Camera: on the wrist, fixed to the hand. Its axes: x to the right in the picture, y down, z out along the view.
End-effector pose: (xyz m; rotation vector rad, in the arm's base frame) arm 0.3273 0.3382 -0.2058 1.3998 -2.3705 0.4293
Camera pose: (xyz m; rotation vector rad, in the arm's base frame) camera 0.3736 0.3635 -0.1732 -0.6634 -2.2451 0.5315
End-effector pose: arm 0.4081 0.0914 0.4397 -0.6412 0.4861 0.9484
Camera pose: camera 0.4176 0.0306 0.4318 -0.9819 1.4282 2.2072
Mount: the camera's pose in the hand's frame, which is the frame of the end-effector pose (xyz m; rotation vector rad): -0.0258 -0.0317 -0.0467 -0.4101 0.6470 1.4008
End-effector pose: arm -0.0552 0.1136 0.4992 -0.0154 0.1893 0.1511
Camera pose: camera -0.0842 0.0771 0.4582 -0.3466 0.7943 1.5921
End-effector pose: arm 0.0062 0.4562 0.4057 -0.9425 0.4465 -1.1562
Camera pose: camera -0.0557 0.4583 0.4015 -0.3352 1.5894 -0.0065
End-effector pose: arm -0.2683 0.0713 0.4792 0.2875 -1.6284 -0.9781
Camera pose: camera -0.2280 0.0478 0.4382 -0.6970 -0.6630 -0.0485
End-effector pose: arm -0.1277 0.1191 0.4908 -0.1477 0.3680 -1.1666
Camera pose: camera -0.1808 0.1339 0.4622 0.1448 1.0561 0.3004
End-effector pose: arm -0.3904 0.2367 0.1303 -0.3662 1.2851 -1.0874
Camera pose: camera -0.4435 0.2575 0.1548 0.6177 1.8220 0.3117
